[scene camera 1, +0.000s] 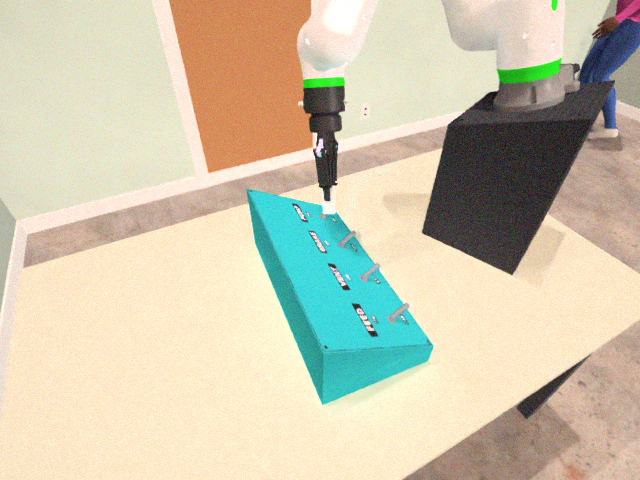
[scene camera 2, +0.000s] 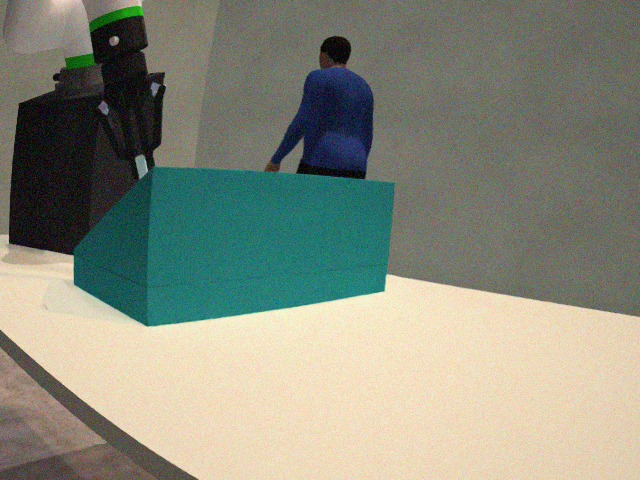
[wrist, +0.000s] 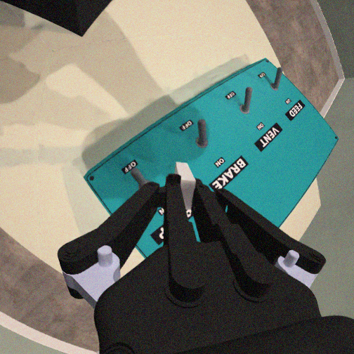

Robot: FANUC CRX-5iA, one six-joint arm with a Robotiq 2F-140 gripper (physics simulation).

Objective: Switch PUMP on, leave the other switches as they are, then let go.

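Frame: origin at the arm's base, x left, y back, z up, level; centimetres.
Seen in the pictures: gripper, between the fingertips: (scene camera 1: 329, 213); arm's base, origin of its link: (scene camera 1: 527, 102) (scene camera 2: 89, 87).
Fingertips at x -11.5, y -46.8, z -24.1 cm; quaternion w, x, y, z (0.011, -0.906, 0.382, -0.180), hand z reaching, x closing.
Note:
Pixels of each thing's middle, then the offset from my fingertips to it. Level surfaces: height alone.
- teal switch box, middle of its body: (scene camera 2: 240, 251) (scene camera 1: 323, 278) dx +12.7, dy -8.6, dz -7.6 cm
- BRAKE lever, middle of its body: (scene camera 1: 348, 237) dx +7.6, dy +1.1, dz -2.8 cm
- VENT lever, middle of its body: (scene camera 1: 371, 270) dx +19.6, dy +0.0, dz -2.8 cm
- FEED lever, middle of its body: (scene camera 1: 400, 311) dx +31.5, dy -1.2, dz -2.8 cm
- cream table, height of its surface: dz -14.3 cm
The teal switch box (scene camera 1: 310, 289) (scene camera 2: 268, 242) (wrist: 280, 175) has a sloped top with four grey levers. In the wrist view, the PUMP lever (wrist: 139, 176) points toward its OFF label; its base is hidden by my gripper. In scene camera 1 the fingertips cover most of it. The BRAKE lever (scene camera 1: 347, 239) (wrist: 202, 132), VENT lever (scene camera 1: 370, 272) (wrist: 247, 100) and FEED lever (scene camera 1: 398, 313) (wrist: 277, 79) lean to their OFF sides. My gripper (scene camera 1: 328, 206) (scene camera 2: 141, 166) (wrist: 179, 173) is shut and empty, with its pale fingertips low over the PUMP end, beside that lever. Contact cannot be made out.
The box stands on a cream table (scene camera 1: 155, 361) (scene camera 2: 413, 372). The arm's black pedestal (scene camera 1: 496, 191) (scene camera 2: 51, 175) stands behind the lever side of the box. A person in blue (scene camera 2: 338, 113) stands beyond the table. Another person (scene camera 1: 615, 67) shows at the right edge in scene camera 1.

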